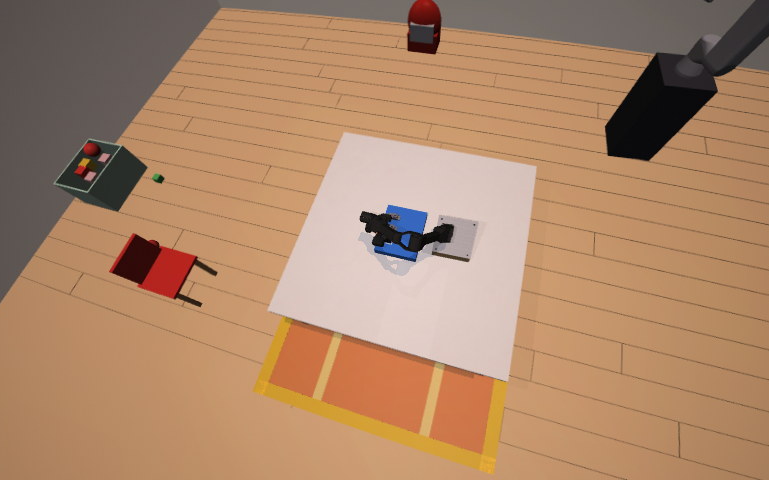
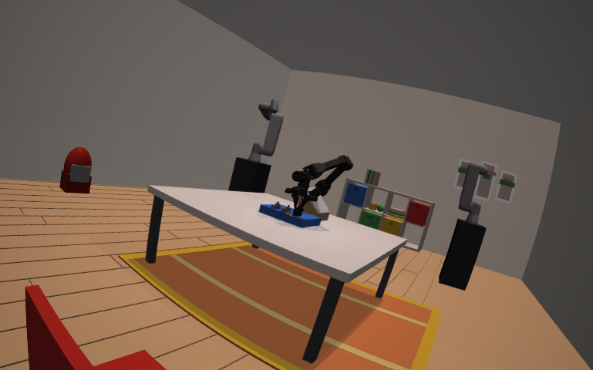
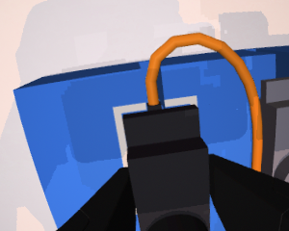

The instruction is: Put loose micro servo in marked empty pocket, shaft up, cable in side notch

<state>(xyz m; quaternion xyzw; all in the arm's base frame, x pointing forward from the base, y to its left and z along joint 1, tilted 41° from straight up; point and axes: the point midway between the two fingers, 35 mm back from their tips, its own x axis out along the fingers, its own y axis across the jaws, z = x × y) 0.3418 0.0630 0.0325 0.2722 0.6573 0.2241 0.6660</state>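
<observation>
My gripper tip is now 130 mm past the blue deck, 70 mm to the left of it and 60 mm above it.
</observation>
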